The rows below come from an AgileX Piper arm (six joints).
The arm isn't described. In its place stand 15 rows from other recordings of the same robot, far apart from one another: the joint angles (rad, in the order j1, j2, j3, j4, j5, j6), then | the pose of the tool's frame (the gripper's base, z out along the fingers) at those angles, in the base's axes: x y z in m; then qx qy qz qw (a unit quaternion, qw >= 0).
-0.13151, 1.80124, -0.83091, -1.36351, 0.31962, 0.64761 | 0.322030 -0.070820 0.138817 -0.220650 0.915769 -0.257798 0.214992
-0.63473, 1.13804, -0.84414, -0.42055, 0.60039, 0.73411 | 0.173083 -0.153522 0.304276 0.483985 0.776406 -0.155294 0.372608
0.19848, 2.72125, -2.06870, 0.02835, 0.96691, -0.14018 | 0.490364 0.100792 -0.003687 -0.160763 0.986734 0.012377 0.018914
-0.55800, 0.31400, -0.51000, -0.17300, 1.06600, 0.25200 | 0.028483 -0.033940 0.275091 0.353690 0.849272 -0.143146 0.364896
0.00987, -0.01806, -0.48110, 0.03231, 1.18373, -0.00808 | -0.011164 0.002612 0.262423 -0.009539 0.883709 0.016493 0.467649
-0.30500, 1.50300, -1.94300, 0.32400, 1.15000, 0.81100 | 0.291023 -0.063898 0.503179 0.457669 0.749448 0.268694 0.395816
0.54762, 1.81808, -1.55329, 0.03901, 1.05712, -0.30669 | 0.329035 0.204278 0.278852 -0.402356 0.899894 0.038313 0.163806
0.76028, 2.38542, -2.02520, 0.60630, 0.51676, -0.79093 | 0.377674 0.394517 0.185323 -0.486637 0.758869 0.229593 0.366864
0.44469, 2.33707, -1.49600, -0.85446, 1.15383, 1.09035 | 0.398010 0.120147 0.079035 0.067528 0.923519 -0.354477 0.129992
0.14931, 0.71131, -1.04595, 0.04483, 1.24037, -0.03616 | 0.091589 0.017679 0.392973 -0.087127 0.925767 0.043119 0.365383
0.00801, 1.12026, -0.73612, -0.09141, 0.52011, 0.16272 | 0.220360 -0.002363 0.275522 0.043356 0.928274 -0.004229 0.369338
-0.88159, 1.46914, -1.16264, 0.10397, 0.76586, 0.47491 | 0.201972 -0.234816 0.299268 0.619739 0.728544 -0.013850 0.291471
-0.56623, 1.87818, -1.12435, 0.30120, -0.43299, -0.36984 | 0.348692 -0.235073 0.220292 0.221244 0.757781 -0.245226 0.562746
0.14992, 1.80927, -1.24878, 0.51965, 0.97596, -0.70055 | 0.343459 0.089732 0.212087 -0.278822 0.932691 0.196850 0.116604
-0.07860, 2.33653, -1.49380, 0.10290, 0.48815, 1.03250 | 0.449506 -0.031007 0.057873 0.554421 0.815598 0.102364 0.130148
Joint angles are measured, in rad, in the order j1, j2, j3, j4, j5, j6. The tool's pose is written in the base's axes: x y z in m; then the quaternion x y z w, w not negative. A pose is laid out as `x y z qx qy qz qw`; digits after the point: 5 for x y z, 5 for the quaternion.
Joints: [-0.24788, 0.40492, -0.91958, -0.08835, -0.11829, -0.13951]
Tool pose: 0.01799 -0.00358 0.48982 -0.00048 0.41284 -0.21225 0.88572
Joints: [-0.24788, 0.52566, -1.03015, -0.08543, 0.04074, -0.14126]
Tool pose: 0.04693 -0.01220 0.50386 0.00670 0.48800 -0.20596 0.84817
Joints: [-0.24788, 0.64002, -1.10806, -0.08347, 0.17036, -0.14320]
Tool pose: 0.07953 -0.02145 0.50770 0.01212 0.55846 -0.19832 0.80539
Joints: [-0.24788, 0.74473, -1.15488, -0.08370, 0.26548, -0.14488]
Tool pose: 0.11287 -0.03063 0.50274 0.01549 0.62004 -0.19060 0.76090
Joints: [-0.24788, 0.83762, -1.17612, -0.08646, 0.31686, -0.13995]
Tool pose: 0.14424 -0.03903 0.49224 0.01861 0.66694 -0.18216 0.72226
